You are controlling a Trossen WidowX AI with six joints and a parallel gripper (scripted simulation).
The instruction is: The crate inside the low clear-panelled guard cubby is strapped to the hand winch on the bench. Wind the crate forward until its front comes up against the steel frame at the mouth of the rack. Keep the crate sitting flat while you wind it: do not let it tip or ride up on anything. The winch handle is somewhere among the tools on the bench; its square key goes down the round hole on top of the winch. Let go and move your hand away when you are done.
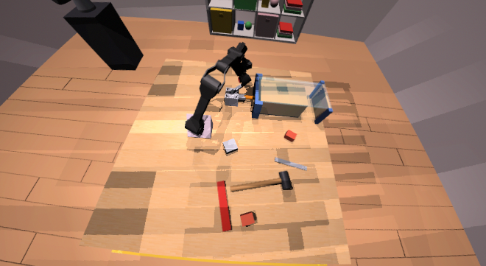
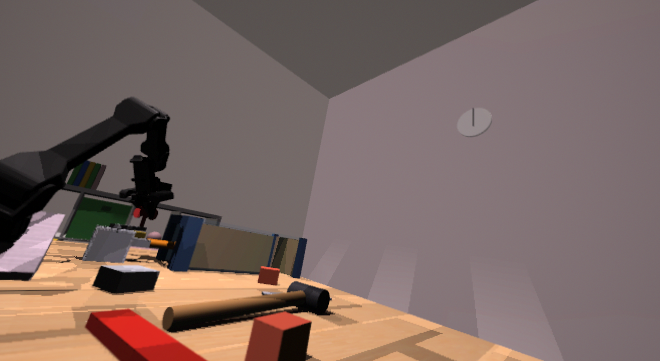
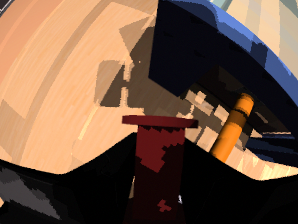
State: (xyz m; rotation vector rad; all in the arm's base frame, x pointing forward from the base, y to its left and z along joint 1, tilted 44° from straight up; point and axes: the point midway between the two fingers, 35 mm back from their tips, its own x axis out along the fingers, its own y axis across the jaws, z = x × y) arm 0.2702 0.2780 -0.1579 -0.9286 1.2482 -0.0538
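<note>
My gripper tip is 4 cm past the winch handle, 3 cm to the left of it and 3 cm above it. Round my gripper tip: red grip (1 cm to the right, 1 cm behind); then blue steel frame (9 cm to the right, 7 cm ahead, 3 cm below); then winch (10 cm below, 10 cm behind, 9 cm to the right).
</note>
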